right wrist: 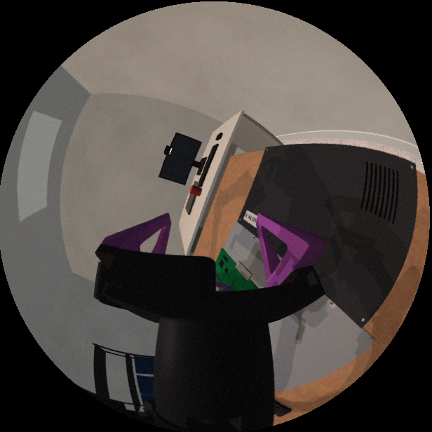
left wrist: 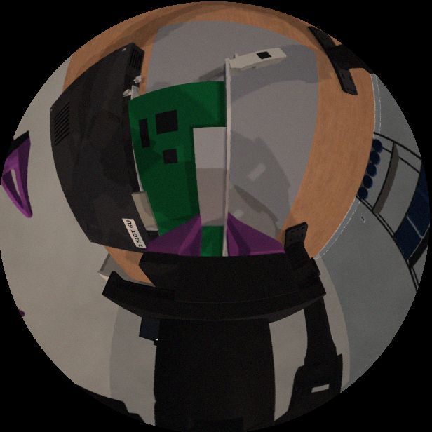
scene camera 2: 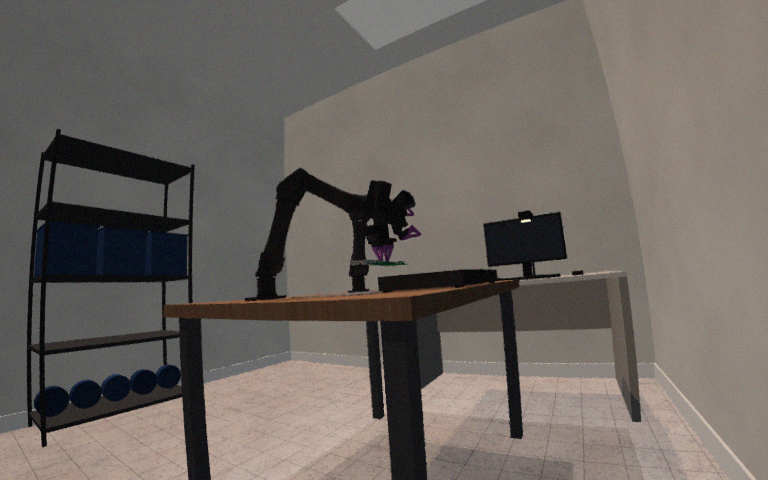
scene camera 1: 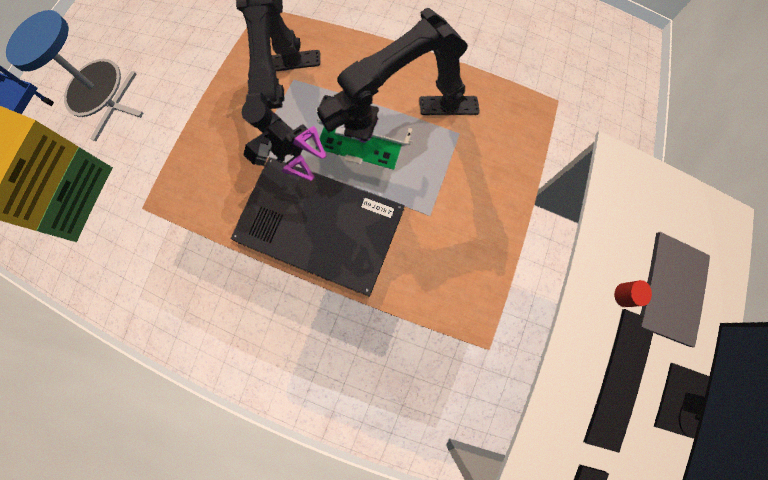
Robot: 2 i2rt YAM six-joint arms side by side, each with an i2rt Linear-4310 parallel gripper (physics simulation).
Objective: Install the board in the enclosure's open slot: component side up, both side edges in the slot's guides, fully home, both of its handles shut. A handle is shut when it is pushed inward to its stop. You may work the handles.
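Places are measured from the left arm's base along level axes (x left, y back, z up), in metres.
Pixels of known places: left gripper, fingertip midpoint: [scene camera 2: 384, 264] [scene camera 1: 364, 137]; right gripper, fingertip midpoint: [scene camera 2: 416, 224] [scene camera 1: 318, 168]; left arm's base at its link origin: [scene camera 2: 359, 291] [scene camera 1: 449, 106]; right arm's base at its link origin: [scene camera 2: 266, 299] [scene camera 1: 292, 61].
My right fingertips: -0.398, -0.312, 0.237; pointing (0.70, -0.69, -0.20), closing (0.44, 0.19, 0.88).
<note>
Ahead of a thing's pixels: the offset from my right fingertips to its middle, as dx, dy, dz. "*": to the spot under its first point. Level surfaces: height alone.
The green board @[* +0.106, +0.112, -0.130] [scene camera 1: 362, 148] [scene camera 2: 390, 263] [left wrist: 180, 185] [right wrist: 235, 280] is raised above the mat, roughly level, chips up, its pale connector edge @[* +0.080, +0.073, -0.126] [scene camera 1: 353, 160] [left wrist: 144, 210] facing the enclosure. My left gripper [scene camera 2: 382, 257] [left wrist: 213, 217] is shut on the board at its front strip. One handle [left wrist: 257, 59] stands outward; the other handle @[+0.239, +0.143, -0.115] [scene camera 1: 407, 135] also points away from the board. The black enclosure @[-0.035, -0.075, -0.212] [scene camera 1: 322, 226] [scene camera 2: 436, 280] [left wrist: 95, 160] [right wrist: 325, 200] lies beyond the connector edge; its slot is mostly hidden. My right gripper [scene camera 1: 317, 167] [scene camera 2: 416, 223] [right wrist: 213, 217] is open and empty, above the enclosure's near left corner.
A grey mat @[dz -0.235] [scene camera 1: 433, 169] [left wrist: 270, 100] [right wrist: 325, 360] lies under the board on the wooden table @[dz -0.236] [scene camera 1: 464, 294]. The right gripper is close to the board's left end in scene camera 1. A side desk with a red cup [scene camera 1: 633, 293] [right wrist: 195, 190] stands away from the table.
</note>
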